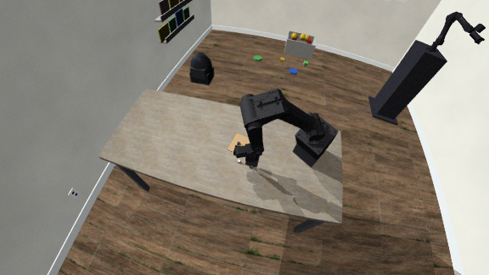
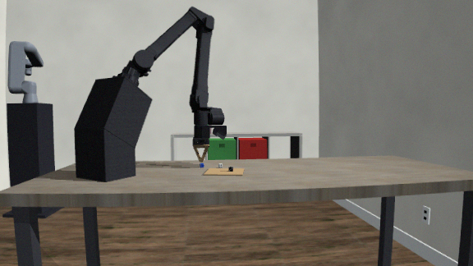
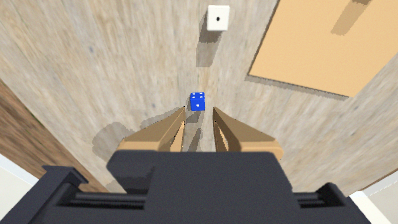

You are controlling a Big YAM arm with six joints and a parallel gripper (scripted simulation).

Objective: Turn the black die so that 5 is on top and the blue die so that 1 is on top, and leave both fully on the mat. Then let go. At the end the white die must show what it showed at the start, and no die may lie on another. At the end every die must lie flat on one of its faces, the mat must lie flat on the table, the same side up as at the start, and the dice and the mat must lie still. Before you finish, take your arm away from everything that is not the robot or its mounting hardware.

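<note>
Right now the blue die is 3 cm below my hand. From my hand the other things lie so: black die (12 cm ahead, 13 cm to the right, 2 cm below); then white die (8 cm ahead, 1 cm to the right, 3 cm below); then tan mat (10 cm ahead, 13 cm to the right, 3 cm below).
</note>
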